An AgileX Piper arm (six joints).
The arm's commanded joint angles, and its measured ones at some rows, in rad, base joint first. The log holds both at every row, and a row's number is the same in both.
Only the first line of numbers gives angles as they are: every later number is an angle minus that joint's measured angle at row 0.
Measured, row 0: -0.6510 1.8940 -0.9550 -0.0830 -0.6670 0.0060
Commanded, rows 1 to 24: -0.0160 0.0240 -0.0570 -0.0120 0.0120 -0.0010; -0.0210 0.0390 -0.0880 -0.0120 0.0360 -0.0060; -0.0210 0.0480 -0.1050 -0.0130 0.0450 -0.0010; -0.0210 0.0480 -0.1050 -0.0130 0.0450 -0.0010; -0.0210 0.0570 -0.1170 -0.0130 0.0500 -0.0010; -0.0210 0.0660 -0.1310 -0.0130 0.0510 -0.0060; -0.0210 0.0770 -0.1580 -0.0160 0.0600 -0.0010; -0.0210 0.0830 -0.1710 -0.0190 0.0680 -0.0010; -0.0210 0.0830 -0.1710 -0.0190 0.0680 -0.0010; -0.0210 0.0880 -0.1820 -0.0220 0.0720 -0.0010; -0.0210 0.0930 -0.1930 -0.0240 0.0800 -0.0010; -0.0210 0.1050 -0.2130 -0.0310 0.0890 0.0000; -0.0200 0.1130 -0.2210 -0.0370 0.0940 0.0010; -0.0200 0.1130 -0.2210 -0.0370 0.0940 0.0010; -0.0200 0.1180 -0.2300 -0.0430 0.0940 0.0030; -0.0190 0.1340 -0.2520 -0.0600 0.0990 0.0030; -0.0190 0.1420 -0.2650 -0.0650 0.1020 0.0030; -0.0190 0.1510 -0.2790 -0.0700 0.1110 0.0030; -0.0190 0.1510 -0.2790 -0.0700 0.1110 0.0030; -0.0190 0.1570 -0.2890 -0.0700 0.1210 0.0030; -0.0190 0.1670 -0.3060 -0.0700 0.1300 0.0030; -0.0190 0.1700 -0.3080 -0.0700 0.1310 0.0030; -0.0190 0.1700 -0.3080 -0.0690 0.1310 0.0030; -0.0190 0.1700 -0.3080 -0.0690 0.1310 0.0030
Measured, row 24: -0.0520 0.1590 -0.2750 0.0140 0.1690 0.0050
